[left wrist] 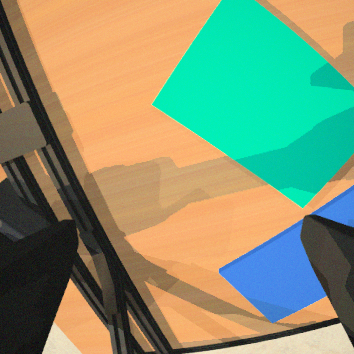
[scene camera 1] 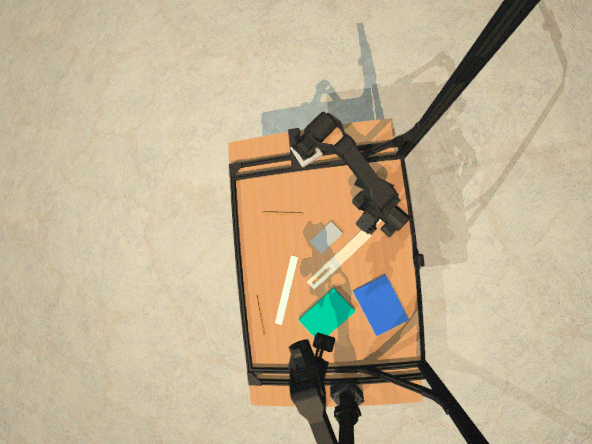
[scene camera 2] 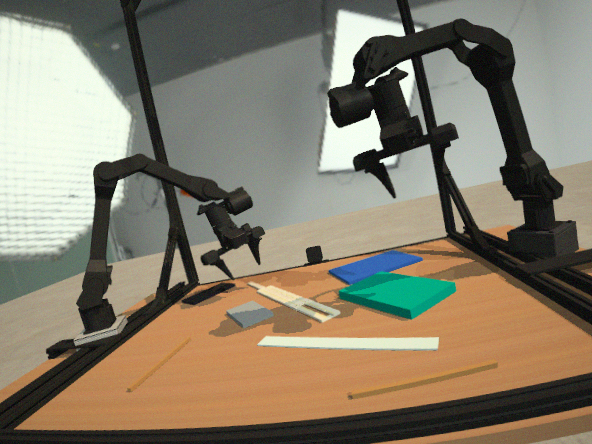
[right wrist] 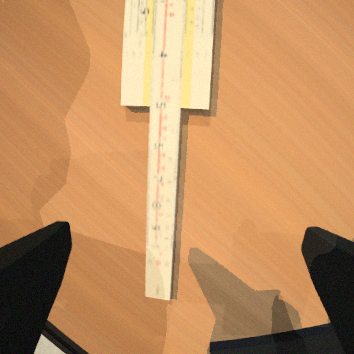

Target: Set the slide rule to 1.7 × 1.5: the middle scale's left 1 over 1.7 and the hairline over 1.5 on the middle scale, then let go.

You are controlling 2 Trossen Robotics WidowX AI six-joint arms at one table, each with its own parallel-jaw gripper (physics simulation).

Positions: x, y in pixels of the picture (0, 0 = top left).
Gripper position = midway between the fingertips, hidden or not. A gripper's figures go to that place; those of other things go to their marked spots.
Labels:
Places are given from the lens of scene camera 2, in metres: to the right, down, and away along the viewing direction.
my left gripper [scene camera 2: 417, 191]: 0.23, -0.06, 0.59
my right gripper [scene camera 2: 246, 272]: -0.14, 0.14, 0.91
slide rule [scene camera 2: 297, 306]: 0.00, 0.18, 0.69

